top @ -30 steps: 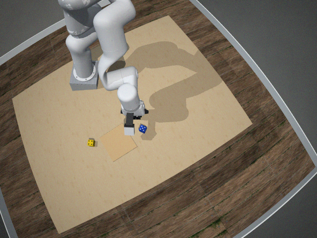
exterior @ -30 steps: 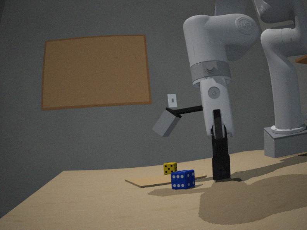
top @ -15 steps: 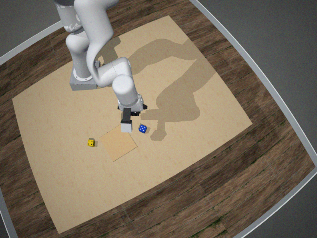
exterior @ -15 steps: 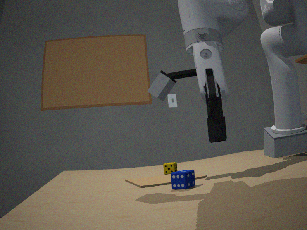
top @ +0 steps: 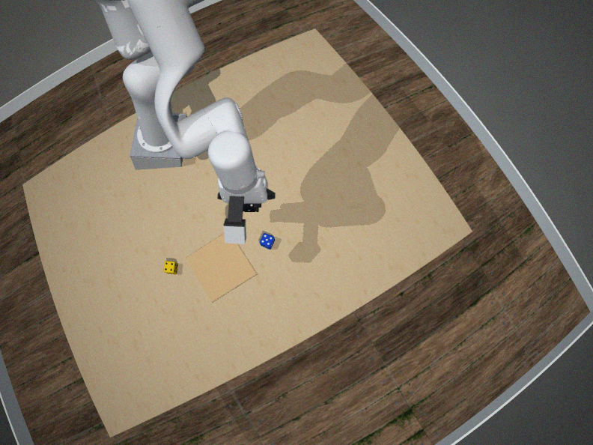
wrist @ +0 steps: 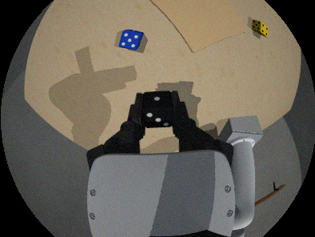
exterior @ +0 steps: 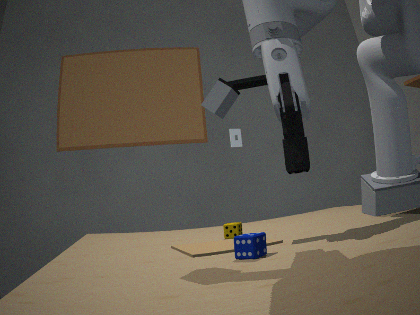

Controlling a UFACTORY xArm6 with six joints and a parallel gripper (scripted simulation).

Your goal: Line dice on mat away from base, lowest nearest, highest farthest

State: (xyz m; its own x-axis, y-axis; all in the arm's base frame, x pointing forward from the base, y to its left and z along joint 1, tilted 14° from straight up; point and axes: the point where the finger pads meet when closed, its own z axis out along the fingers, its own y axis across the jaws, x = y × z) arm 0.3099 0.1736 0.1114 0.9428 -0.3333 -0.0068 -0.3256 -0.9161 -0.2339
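My gripper is now 13 cm to the left of the thin tan mat, 12 cm above it and 9 cm short of it. From my hand the other things lie so: blue die (11 cm below, 7 cm ahead, 1 cm to the left); yellow die (26 cm to the right, 11 cm below, 6 cm ahead); black die (1 cm below).
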